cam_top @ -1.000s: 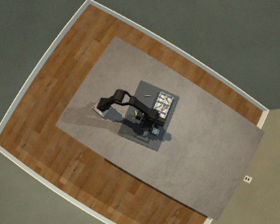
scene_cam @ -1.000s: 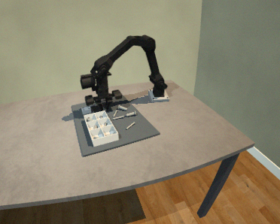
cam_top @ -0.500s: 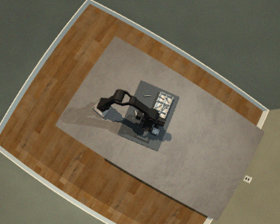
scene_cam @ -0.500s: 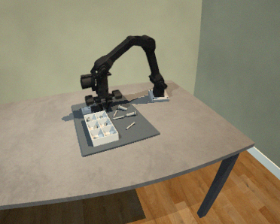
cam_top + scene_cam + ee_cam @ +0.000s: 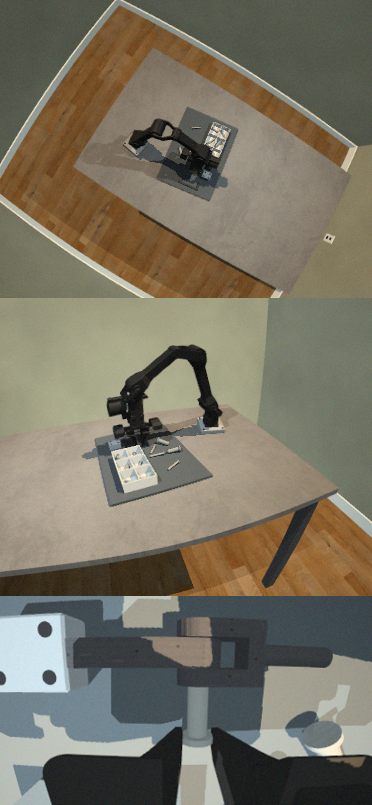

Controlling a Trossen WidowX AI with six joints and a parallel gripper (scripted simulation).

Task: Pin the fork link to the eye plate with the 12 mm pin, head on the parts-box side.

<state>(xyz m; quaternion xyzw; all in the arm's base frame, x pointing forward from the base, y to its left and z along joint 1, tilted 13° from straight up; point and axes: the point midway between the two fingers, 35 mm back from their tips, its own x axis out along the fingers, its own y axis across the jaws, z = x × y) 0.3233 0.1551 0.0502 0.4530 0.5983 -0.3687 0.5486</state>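
The eye plate lies 3 cm ahead of my hand, 4 cm to the right of it and 3 cm below it. The rest, counted from my hand: dark bar 9 cm ahead, 12 cm to the right, 4 cm below; pale block 11 cm ahead, 2 cm to the right, 2 cm below; dark mat 2 cm behind, 5 cm to the left, 5 cm below.
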